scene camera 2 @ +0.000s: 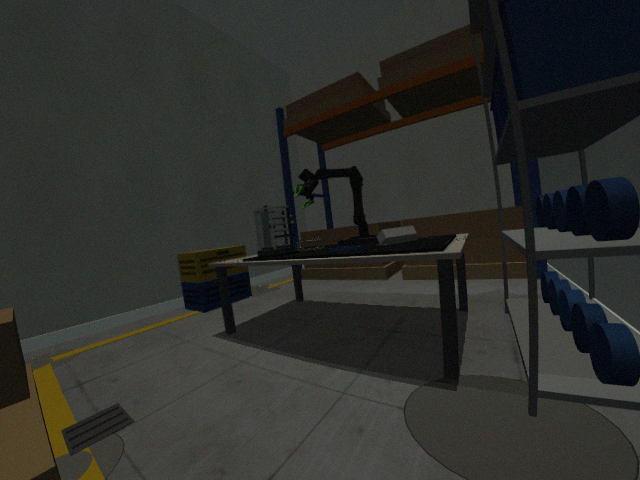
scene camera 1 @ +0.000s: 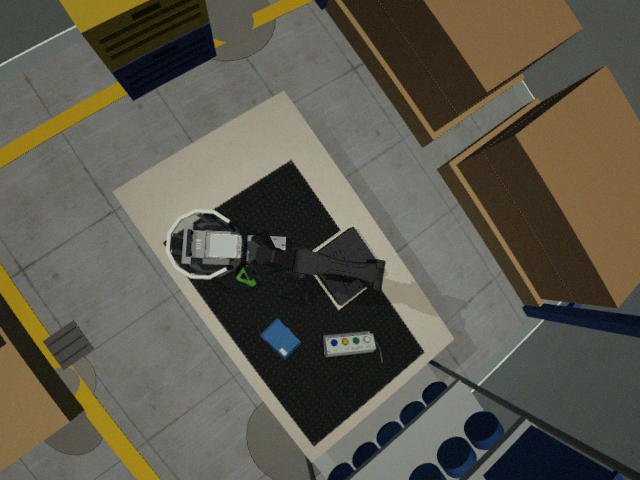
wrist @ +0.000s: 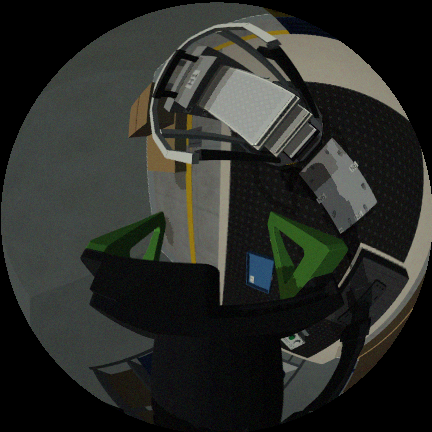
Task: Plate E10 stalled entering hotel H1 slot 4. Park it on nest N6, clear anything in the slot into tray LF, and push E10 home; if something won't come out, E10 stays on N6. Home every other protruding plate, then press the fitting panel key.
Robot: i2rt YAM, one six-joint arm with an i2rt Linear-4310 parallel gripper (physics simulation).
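Places are measured from the arm's base along level axes (x right, y ahead, z up), in millimetres.
Pixels of known places: gripper, fingertip midpoint: (scene camera 2: 298, 202) (scene camera 1: 246, 272) (wrist: 216, 217); arm's base, link origin: (scene camera 2: 364, 237) (wrist: 361, 305).
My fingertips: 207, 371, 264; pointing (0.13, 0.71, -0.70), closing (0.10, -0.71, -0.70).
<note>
Ahead of a thing's pixels: the offset from my fingertips to its top centre, as dx, dy, dz. "spot": to the spot under its first point. Level surfaces: height alone.
Hotel H1 (scene camera 1: 223, 245) (scene camera 2: 271, 227) (wrist: 255, 105) stands at the table's far-left side inside a pale open ring frame. Stepped plate edges @[spot: +99, -19, -109] (wrist: 295, 131) stick out of its front at different depths; slot numbers cannot be read. The grey nest board @[+43, -103, -226] (scene camera 1: 279, 241) (wrist: 336, 187) lies before it, partly under the arm in scene camera 1, with small pegs and labels and no plate seen on it. My gripper (scene camera 2: 303, 197) (wrist: 216, 217) is open and empty, high above the table near the hotel's front. The blue tray @[-329, +23, -284] (scene camera 1: 280, 338) (wrist: 260, 271) holds nothing visible. The key panel @[-505, -227, -218] (scene camera 1: 349, 344) (scene camera 2: 397, 235) (wrist: 293, 340) has coloured keys.
The arm's base stands on a dark square plate (scene camera 1: 336, 299) with a pale rim. The black mat @[dz -301] (scene camera 1: 310, 403) lies on the cream table @[dz -315] (scene camera 1: 248, 134). A cable runs from the panel's end. A rack with blue rolls stands beyond the table's near end.
</note>
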